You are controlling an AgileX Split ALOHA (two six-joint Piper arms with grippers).
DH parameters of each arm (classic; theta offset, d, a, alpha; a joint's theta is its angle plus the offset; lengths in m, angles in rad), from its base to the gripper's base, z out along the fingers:
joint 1: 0 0.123 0 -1.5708
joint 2: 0.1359 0 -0.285 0
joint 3: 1.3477 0 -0.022 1.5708
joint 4: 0 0.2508 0 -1.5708
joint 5: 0 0 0.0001 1.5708
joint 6: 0 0.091 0 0
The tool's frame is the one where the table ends.
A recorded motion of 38 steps. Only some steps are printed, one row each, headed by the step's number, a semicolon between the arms.
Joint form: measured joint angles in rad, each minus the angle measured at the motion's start. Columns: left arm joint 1, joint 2, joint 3, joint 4, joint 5, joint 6; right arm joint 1, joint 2, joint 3, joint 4, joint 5, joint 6.
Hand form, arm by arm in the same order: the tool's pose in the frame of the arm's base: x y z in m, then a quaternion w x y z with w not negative. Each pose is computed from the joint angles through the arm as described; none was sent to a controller.
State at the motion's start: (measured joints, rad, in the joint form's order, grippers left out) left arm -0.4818 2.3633 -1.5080 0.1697 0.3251 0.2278; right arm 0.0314 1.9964 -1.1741 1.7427 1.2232 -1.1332
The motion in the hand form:
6: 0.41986 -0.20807 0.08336 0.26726 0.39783 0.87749 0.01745; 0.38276 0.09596 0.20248 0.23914 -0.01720 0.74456 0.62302
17: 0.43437 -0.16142 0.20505 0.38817 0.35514 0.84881 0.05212; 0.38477 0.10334 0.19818 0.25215 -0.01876 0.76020 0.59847
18: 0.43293 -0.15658 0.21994 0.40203 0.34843 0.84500 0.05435; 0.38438 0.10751 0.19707 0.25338 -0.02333 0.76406 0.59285
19: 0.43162 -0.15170 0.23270 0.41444 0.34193 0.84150 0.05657; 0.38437 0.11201 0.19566 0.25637 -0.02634 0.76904 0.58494
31: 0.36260 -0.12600 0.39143 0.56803 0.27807 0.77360 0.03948; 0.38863 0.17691 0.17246 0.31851 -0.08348 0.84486 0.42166
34: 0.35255 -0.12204 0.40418 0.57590 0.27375 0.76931 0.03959; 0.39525 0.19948 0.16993 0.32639 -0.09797 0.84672 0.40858
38: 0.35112 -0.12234 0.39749 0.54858 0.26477 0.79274 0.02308; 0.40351 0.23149 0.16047 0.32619 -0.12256 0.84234 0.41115
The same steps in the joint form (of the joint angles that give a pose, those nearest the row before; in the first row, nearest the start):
6: 0.0106 -0.0625 0.0020 0.0081 0.0033 -0.0004; -0.0009 0.0000 0.0000 0.0018 -0.0021 -0.0015
17: 0.1106 -0.3211 0.0011 0.0734 0.0047 -0.0038; 0.0243 0.0000 0.0000 0.0044 -0.0751 -0.0289
18: 0.1192 -0.3536 0.0011 0.0734 0.0065 -0.0038; 0.0366 0.0000 0.0000 0.0028 -0.0918 -0.0373
19: 0.1282 -0.3814 0.0011 0.0735 0.0065 -0.0039; 0.0506 0.0000 0.0000 0.0040 -0.1167 -0.0473
31: 0.1306 -0.7595 0.0011 0.0338 0.0322 -0.0309; 0.2689 0.0272 -0.0492 0.0059 -0.5765 -0.2046
34: 0.1306 -0.7966 0.0002 0.0316 0.0512 -0.0309; 0.3237 0.0687 -0.1163 0.0059 -0.6371 -0.2046
38: 0.1306 -0.7935 0.0002 -0.0160 0.1138 -0.0309; 0.3866 0.1499 -0.2193 0.0051 -0.6619 -0.2046

